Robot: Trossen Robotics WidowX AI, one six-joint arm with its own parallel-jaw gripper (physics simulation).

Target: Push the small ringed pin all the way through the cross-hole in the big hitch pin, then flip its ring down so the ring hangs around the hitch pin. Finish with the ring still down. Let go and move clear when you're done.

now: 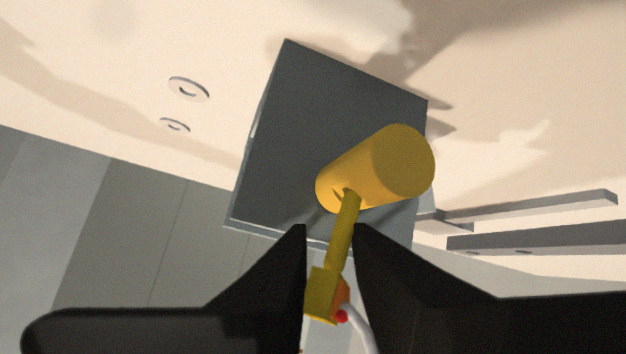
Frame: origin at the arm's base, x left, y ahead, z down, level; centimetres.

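Seen in the pictures: gripper, fingertip midpoint: [328, 234].
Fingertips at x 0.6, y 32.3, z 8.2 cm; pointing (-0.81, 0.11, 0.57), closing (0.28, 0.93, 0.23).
Observation:
Pixels of each thing's middle, then the offset from my fingertips to it. "spot": a spot on its surface instead. Level surfaces: height alone.
- big hitch pin, body centre: [389, 166] dz +2.7, dx +1.5, dy +1.2 cm
- small ringed pin, surface spot: [342, 227] spot: dz +0.3, dx +0.8, dy +0.1 cm
- pale ring, surface spot: [361, 325] spot: dz -2.6, dx +2.0, dy +0.8 cm
- dark grey block, surface spot: [320, 105] spot: dz +6.5, dx -2.8, dy -0.7 cm
- cream surface, surface height: dz +9.5 cm
The big hitch pin [376, 167] is a thick yellow cylinder standing out from a dark grey block. A dark cross-hole [340, 194] shows in its side near the block. The small ringed pin [342, 227] is olive-yellow, with a square head, and its tip is at the cross-hole; how far the tip is in, if at all, is hard to tell. My gripper [328, 234] is shut on the small pin at its head, the shaft pointing out beyond the fingertips. The pale ring [361, 325] shows partly beside the head, near a red dot, its rest hidden by the right finger.
The dark grey block [320, 105] stands on a cream surface [90, 45]. Two flat washers [188, 89] [175, 125] lie left of it. Grey metal bars [530, 206] [545, 237] lie to the right. Grey panels [115, 235] show at the lower left.

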